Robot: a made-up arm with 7 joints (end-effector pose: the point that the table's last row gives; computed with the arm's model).
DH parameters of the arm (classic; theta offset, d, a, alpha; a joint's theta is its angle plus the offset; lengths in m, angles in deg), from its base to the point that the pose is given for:
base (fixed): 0 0.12 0 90
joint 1: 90 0.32 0.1 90
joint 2: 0 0.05 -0.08 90
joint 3: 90 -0.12 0.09 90
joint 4: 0 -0.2 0.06 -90
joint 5: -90 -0.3 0 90
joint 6: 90 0.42 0.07 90
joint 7: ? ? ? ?
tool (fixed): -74.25 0.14 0 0
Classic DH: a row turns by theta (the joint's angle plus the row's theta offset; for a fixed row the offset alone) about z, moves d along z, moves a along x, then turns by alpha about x.
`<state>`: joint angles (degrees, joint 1 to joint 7).
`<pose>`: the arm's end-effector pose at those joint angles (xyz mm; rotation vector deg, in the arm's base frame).
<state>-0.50 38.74 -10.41 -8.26 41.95 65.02 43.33</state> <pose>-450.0 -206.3 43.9 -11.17 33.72 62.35</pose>
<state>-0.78 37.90 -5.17 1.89 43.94 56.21 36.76</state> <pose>-410.4 -290.3 69.3 -9.50 31.83 65.61</pose>
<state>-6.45 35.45 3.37 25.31 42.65 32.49 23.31</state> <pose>-274.3 -399.6 145.7 2.79 31.07 68.78</pose>
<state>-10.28 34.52 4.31 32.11 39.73 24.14 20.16</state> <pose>-231.1 -418.8 168.8 9.74 31.40 68.04</pose>
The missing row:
joint 7: -15.75 0 0.4052 0
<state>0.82 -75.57 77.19 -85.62 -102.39 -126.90 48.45</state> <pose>-935.2 -79.5 401.3 -32.99 17.82 64.96</pose>
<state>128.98 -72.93 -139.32 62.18 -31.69 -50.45 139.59</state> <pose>-1002.8 -25.9 -371.1 67.05 -159.52 20.94</pose>
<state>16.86 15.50 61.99 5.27 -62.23 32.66 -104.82</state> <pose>-60.7 -735.2 -69.7 7.50 -24.28 -103.06</pose>
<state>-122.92 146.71 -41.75 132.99 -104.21 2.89 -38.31</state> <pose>0.1 -51.9 -286.7 33.85 -105.81 -67.35</pose>
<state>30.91 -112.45 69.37 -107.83 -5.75 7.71 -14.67</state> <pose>-117.3 -668.1 342.7 66.35 47.21 111.92</pose>
